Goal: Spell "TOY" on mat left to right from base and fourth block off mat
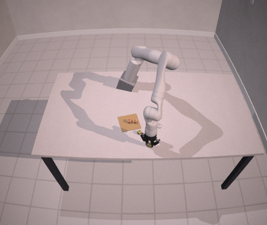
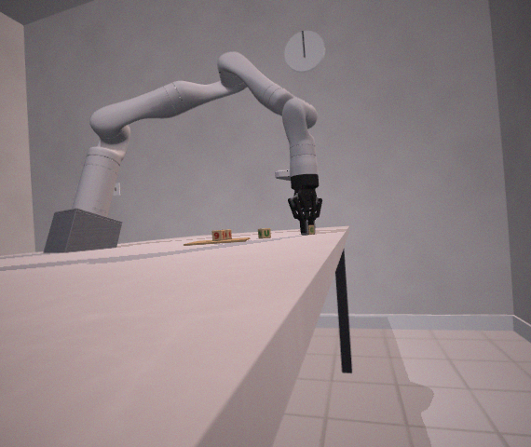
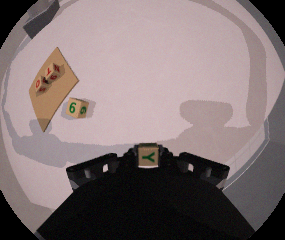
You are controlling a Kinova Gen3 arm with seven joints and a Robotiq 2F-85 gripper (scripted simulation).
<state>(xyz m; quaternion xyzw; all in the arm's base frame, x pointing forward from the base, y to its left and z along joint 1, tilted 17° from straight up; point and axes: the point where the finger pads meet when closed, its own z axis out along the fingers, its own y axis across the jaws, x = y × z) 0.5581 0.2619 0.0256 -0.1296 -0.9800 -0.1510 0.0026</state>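
Right now the mat is 17 cm behind my hand, 17 cm to the right of it and 2 cm below it.
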